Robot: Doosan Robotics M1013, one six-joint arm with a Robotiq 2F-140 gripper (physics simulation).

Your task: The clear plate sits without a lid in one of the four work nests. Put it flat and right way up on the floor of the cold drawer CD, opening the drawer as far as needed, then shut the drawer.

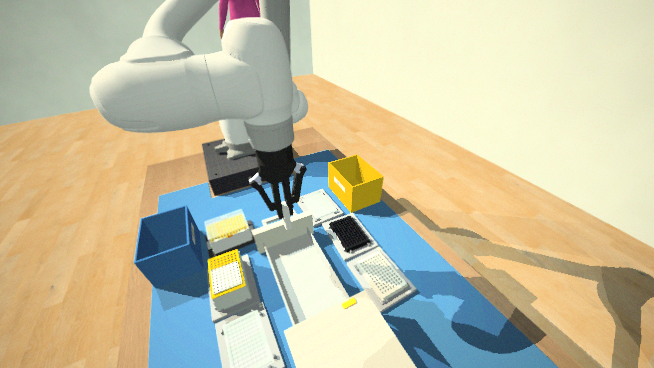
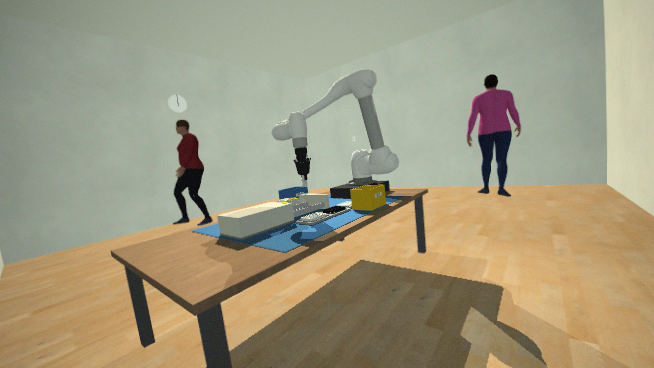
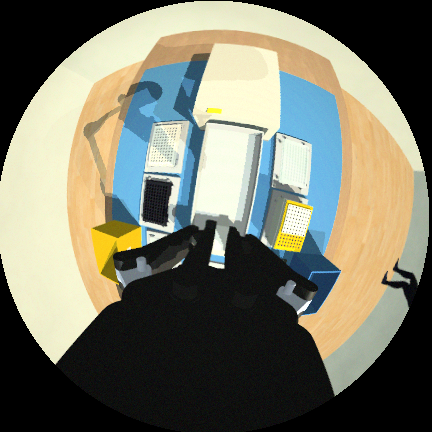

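Seen in the pictures: gripper, between the fingertips: point(image 1: 287, 225) point(image 2: 305, 185) point(image 3: 222, 222); arm's base, origin of its link: point(image 1: 244, 147) point(image 2: 362, 183).
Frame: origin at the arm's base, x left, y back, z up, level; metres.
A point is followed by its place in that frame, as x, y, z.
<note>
The drawer point(image 1: 307, 275) @(0.006, -0.729, -0.060) point(image 3: 225, 175) @(0.001, -0.748, -0.059) is pulled far out of its cream housing point(image 1: 345, 337) @(0.002, -0.941, 0.025) point(image 2: 257, 220) @(0.088, -1.103, -0.012) point(image 3: 242, 90) @(-0.013, -0.959, 0.025), and its bare floor shows. A pale greenish, clear-looking plate point(image 1: 248, 340) @(-0.180, -0.824, -0.052) point(image 3: 294, 162) @(-0.182, -0.823, -0.053) sits flat in a nest on one side of the housing end. Another pale plate with dotted wells point(image 1: 382, 275) @(0.187, -0.831, -0.052) point(image 3: 165, 145) @(0.180, -0.817, -0.055) sits in a nest on the opposite side. I cannot tell for certain which one is lidless. My gripper point(image 1: 285, 215) @(-0.009, -0.659, 0.085) point(image 2: 304, 183) @(-0.009, -0.659, 0.085) point(image 3: 222, 222) @(-0.009, -0.659, 0.085) is shut and points down near the drawer's front panel point(image 1: 265, 235) @(-0.062, -0.584, -0.002). A narrow pale strip shows between its dark fingers, and I see no plate held.
A black plate point(image 1: 350, 233) @(0.190, -0.659, -0.054) point(image 3: 158, 201) @(0.178, -0.654, -0.055) sits in a nest beside the drawer. A yellow rack point(image 1: 226, 274) @(-0.189, -0.666, -0.001) point(image 3: 293, 225) @(-0.185, -0.659, -0.002) stands opposite. Farther back are another tip rack point(image 1: 227, 227) @(-0.159, -0.500, 0.000), a yellow bin point(image 1: 367, 190) @(0.320, -0.558, 0.004) point(image 2: 368, 198) @(0.373, -0.559, -0.008) point(image 3: 112, 245) @(0.384, -0.461, -0.053) and a blue bin point(image 1: 167, 245) @(-0.360, -0.409, -0.073) point(image 3: 320, 280) @(-0.388, -0.483, -0.021).
</note>
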